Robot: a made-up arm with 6 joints. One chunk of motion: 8 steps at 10 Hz.
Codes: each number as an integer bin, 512 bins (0 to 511) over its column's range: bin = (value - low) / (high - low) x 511, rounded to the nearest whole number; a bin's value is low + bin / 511 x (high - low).
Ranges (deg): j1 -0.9..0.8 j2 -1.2..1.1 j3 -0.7..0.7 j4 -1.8..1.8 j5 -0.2..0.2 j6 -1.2..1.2
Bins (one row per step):
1: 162 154 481 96 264 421
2: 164 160 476 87 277 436
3: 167 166 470 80 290 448
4: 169 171 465 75 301 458
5: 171 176 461 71 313 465
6: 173 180 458 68 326 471
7: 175 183 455 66 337 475
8: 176 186 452 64 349 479
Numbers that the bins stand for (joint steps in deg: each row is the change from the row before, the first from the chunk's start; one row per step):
1: -0.361 -0.507 0.618 -1.124 0.007 0.777
2: -0.354 -0.480 0.604 -1.187 0.017 0.848
3: -0.344 -0.453 0.588 -1.236 0.027 0.904
4: -0.338 -0.430 0.574 -1.272 0.036 0.951
5: -0.331 -0.408 0.563 -1.300 0.045 0.984
6: -0.324 -0.390 0.555 -1.321 0.055 1.012
7: -0.318 -0.376 0.547 -1.335 0.064 1.031
8: -0.314 -0.363 0.538 -1.349 0.073 1.050

